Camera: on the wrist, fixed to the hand. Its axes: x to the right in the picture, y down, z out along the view.
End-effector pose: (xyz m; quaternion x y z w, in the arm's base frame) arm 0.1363 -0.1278 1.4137 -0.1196 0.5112 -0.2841 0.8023
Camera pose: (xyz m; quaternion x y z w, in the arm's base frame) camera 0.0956 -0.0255 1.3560 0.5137 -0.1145 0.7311 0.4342
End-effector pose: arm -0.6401 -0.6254 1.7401 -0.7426 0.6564 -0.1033 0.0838
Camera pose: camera -0.7554 -0.6083 1.7832 0.5979 0.6915 0.1871 0.3596
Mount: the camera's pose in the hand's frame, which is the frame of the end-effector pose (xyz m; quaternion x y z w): -0.0286 0.0971 -0.0721 0.1229 -0.2553 0.9588 0.0207
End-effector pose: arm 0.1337 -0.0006 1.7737 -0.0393 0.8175 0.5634 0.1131
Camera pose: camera 0.1327 -0.0343 1.8933 -0.9407 -0.0950 -0.0297 0.3243
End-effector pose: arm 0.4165 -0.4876 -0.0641 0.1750 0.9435 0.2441 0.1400
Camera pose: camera 0.4424 -0.4491 0.0512 -0.9878 0.1540 0.0213 0.0118
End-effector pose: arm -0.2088 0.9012 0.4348 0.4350 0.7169 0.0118 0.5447
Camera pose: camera -0.2057 0.9763 0.5338 0.7663 -0.5398 0.3233 0.1295
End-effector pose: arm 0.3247 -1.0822 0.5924 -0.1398 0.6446 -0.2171 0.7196
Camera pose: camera 0.2641 -0.9783 0.5611 0.6482 -0.0630 0.6419 0.4048
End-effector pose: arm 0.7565 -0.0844 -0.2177 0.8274 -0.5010 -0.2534 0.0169
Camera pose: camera 0.6977 -0.1250 -0.1160 -0.5258 -0.8391 -0.1387 0.0137
